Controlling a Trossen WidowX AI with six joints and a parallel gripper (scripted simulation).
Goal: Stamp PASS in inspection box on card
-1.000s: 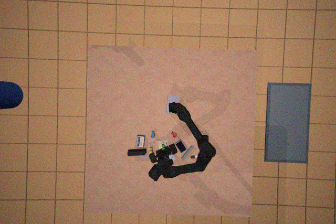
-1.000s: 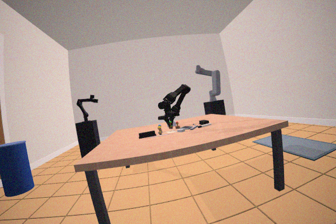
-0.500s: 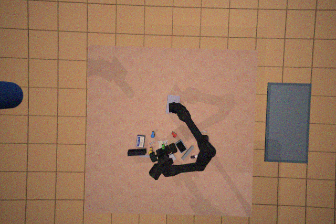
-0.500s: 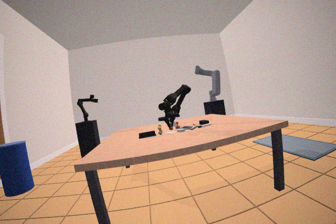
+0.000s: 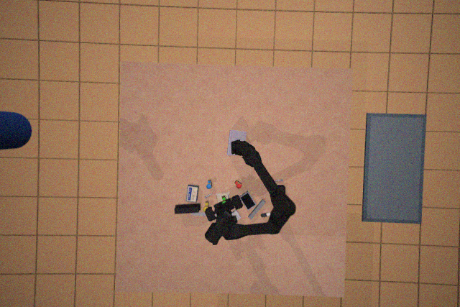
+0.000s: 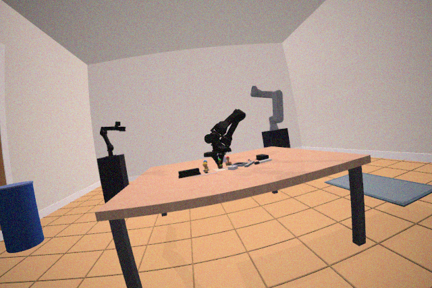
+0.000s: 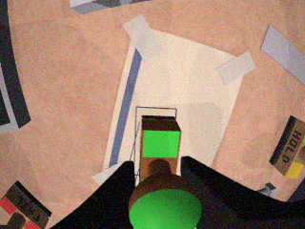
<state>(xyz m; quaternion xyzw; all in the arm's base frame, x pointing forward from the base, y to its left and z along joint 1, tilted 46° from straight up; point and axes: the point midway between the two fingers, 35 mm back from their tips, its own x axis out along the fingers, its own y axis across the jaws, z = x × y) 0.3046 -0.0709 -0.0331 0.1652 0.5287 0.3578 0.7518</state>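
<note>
The cream card lies 1 cm ahead of my gripper tip, 1 cm to the right of it and 3 cm below it. Also, from my gripper tip: grey box (9 cm ahead, 6 cm to the left, 1 cm below); red stamp (9 cm behind, 8 cm to the left, 1 cm below); yellow stamp (3 cm ahead, 10 cm to the right, 1 cm below).
</note>
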